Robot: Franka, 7 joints.
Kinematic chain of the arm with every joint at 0, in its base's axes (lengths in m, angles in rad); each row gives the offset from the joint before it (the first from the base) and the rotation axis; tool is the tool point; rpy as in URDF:
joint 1: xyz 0 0 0.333 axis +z
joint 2: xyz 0 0 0 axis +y
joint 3: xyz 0 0 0.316 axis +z
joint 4: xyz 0.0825 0 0 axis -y
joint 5: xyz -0.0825 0 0.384 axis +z
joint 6: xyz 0 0 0 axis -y
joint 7: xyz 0.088 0 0 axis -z
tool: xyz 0 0 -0.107 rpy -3.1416 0 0
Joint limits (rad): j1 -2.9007..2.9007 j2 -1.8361..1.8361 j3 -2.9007..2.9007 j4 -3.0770..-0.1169 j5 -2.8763..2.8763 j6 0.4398..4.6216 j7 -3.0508..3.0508
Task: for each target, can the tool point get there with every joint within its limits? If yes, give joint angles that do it. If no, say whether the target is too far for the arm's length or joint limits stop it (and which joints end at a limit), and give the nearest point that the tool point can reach.
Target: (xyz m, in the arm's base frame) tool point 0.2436 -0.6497 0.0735
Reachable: yes | joints -1.2328 1.2979 -0.2709 -1.0613 -1.5667 3.6880 -0.0098
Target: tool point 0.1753 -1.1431 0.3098
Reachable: no: too far | nearest point 0.1300 -0.8478 0.3158 | short by 0.299 m
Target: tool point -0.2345 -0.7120 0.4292
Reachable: yes | joints -1.1970 0.8423 -1.0977 -1.4386 -1.1001 2.9628 0.0156
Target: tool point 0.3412 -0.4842 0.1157
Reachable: yes | joints 1.8770 -1.1555 -2.4481 -1.5514 1.3991 4.1811 -1.4593
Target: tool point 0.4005 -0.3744 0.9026
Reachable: yes | joints -0.5786 -0.0019 -0.1629 -1.2625 0.3150 2.5793 -1.5455
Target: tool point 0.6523 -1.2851 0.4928
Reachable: no: too far | nearest point 0.3859 -0.7603 0.4275 | short by 0.592 m
